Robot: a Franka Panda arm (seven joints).
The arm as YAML. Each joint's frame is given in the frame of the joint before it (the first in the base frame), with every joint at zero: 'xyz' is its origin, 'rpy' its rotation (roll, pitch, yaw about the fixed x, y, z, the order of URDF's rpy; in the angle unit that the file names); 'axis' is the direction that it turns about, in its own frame. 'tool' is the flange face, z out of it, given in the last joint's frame.
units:
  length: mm
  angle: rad
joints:
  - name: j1
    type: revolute
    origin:
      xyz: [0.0, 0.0, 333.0]
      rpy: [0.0, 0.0, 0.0]
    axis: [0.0, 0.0, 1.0]
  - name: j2
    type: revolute
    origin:
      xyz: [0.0, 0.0, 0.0]
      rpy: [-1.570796, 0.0, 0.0]
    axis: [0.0, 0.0, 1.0]
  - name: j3
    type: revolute
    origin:
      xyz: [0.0, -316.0, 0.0]
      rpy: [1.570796, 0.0, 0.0]
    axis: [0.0, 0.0, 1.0]
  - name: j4
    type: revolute
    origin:
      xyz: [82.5, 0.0, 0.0]
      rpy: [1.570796, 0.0, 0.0]
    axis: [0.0, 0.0, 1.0]
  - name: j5
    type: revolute
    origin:
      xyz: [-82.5, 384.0, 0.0]
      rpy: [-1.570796, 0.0, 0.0]
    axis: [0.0, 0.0, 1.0]
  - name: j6
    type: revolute
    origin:
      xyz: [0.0, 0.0, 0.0]
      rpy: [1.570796, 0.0, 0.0]
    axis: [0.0, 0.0, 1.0]
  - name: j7
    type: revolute
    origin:
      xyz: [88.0, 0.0, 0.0]
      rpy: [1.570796, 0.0, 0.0]
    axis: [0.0, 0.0, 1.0]
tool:
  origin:
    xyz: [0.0, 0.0, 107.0]
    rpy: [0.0, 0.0, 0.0]
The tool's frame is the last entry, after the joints.
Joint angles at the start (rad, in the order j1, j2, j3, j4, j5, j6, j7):
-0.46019, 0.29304, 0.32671, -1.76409, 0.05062, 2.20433, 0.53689
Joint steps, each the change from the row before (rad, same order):
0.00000, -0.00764, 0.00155, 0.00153, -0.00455, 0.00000, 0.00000
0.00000, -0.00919, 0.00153, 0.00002, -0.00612, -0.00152, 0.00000
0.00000, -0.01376, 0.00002, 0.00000, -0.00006, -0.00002, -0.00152
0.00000, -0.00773, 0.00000, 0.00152, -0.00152, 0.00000, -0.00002
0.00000, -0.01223, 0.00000, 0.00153, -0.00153, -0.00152, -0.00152
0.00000, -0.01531, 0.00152, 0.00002, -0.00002, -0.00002, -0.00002
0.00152, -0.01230, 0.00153, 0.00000, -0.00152, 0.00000, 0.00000
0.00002, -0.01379, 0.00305, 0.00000, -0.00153, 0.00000, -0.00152
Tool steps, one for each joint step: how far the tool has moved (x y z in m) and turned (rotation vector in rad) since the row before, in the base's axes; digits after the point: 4 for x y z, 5 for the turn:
-0.0002, 0.0010, 0.0055, -0.00726, -0.00815, 0.00339
-0.0008, 0.0011, 0.0056, -0.00893, -0.00641, 0.00436
-0.0013, 0.0006, 0.0085, -0.00646, -0.01244, 0.00153
-0.0005, 0.0002, 0.0055, -0.00502, -0.00829, 0.00053
-0.0012, 0.0005, 0.0081, -0.00713, -0.01095, 0.00216
-0.0016, 0.0018, 0.0095, -0.00651, -0.01387, 0.00151
-0.0012, 0.0026, 0.0076, -0.00655, -0.01103, 0.00360
-0.0015, 0.0026, 0.0085, -0.00734, -0.01259, 0.00505

